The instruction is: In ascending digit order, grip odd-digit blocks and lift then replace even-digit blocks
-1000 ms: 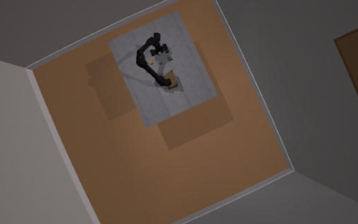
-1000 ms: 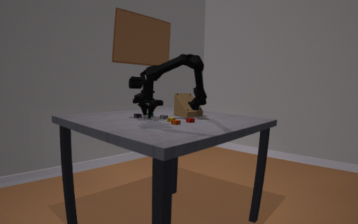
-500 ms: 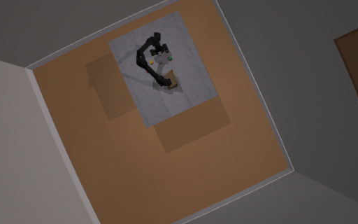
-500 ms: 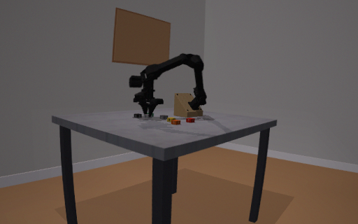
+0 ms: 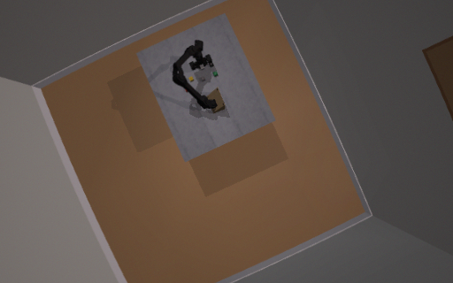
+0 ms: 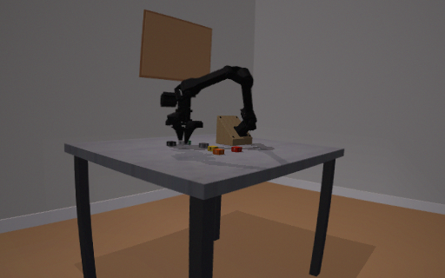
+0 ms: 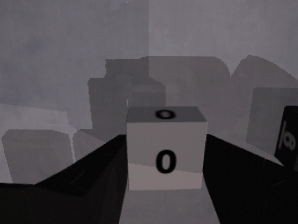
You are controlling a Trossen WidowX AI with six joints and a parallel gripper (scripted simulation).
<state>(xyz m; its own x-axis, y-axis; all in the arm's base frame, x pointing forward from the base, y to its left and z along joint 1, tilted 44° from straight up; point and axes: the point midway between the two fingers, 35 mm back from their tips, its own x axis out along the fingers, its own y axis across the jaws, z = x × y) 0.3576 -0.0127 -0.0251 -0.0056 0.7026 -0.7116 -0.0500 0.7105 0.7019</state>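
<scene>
Now: the white block right at my gripper tip. Round my gripper tip: green block (90 mm to the right, 90 mm behind, 10 mm below); black block (90 mm to the right, 10 mm below); grey block (100 mm behind, 30 mm to the left, 10 mm below).
</scene>
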